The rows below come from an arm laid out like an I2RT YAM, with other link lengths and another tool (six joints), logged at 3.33 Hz.
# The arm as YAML. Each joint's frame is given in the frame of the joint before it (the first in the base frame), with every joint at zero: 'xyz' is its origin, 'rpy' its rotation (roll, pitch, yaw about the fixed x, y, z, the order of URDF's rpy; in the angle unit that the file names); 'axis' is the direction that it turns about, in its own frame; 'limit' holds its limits. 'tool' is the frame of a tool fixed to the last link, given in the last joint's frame.
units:
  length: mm
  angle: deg
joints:
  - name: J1
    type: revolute
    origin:
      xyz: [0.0, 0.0, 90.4]
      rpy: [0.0, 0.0, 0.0]
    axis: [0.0, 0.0, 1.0]
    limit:
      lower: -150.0
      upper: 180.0
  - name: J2
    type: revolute
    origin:
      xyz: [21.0, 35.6, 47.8]
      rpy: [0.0, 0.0, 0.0]
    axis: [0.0, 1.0, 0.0]
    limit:
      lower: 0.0
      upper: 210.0
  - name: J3
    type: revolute
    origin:
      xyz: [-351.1, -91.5, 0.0]
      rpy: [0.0, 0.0, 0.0]
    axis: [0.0, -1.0, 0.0]
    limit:
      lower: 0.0
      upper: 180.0
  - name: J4
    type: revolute
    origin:
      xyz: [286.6, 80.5, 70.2]
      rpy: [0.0, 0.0, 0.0]
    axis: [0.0, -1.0, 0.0]
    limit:
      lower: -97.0
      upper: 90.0
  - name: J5
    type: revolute
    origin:
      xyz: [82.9, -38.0, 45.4]
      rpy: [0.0, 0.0, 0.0]
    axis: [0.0, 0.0, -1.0]
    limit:
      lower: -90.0
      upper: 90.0
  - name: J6
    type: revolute
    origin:
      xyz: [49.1, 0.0, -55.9]
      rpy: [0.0, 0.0, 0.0]
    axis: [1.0, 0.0, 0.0]
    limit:
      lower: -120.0
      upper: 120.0
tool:
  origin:
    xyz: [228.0, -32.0, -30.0]
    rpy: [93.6, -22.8, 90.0]
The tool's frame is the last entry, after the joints.
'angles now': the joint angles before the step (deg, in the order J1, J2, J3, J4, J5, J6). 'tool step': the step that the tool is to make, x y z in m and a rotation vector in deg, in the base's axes. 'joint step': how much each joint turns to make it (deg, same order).
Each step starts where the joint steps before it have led.
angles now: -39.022, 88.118, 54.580, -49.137, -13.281, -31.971
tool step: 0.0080, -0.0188, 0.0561, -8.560, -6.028, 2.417
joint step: 0.440, -9.417, 1.292, -1.188, 2.413, -2.594
